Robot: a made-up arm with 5 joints.
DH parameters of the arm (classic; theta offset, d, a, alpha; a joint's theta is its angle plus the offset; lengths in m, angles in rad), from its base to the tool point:
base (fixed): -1.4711 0 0.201 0
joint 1: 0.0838 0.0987 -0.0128 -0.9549
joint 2: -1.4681 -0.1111 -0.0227 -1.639
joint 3: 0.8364 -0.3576 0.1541 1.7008
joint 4: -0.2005 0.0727 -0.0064 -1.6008
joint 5: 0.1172 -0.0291 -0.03 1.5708
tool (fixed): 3.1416 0.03 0 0
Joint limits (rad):
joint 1: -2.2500..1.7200
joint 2: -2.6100..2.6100
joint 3: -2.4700..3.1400
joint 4: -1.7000..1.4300
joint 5: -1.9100..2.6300
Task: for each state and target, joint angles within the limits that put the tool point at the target. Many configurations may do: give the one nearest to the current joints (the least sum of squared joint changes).
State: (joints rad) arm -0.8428 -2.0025 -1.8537 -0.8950 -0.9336
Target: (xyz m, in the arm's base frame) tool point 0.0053 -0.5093 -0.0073
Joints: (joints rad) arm -0.6399 -2.5782 -2.0285 -0.8485 -0.7879
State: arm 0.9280 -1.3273 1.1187 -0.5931 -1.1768
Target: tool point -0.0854 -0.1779 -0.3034
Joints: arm 1.4592 -1.3865 1.2397 -0.6496 -1.0473
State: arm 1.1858 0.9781 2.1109 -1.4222 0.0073
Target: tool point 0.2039 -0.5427 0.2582
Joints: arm 1.7200 1.9980 2.0334 -1.3031 -0.2334
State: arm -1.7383 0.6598 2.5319 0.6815 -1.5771
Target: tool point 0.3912 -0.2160 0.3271
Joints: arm -2.2500 0.9637 3.1400 0.8340 -1.7496
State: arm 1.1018 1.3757 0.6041 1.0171 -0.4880
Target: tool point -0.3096 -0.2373 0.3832
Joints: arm 0.3302 0.8993 -0.2010 0.4528 -0.4979
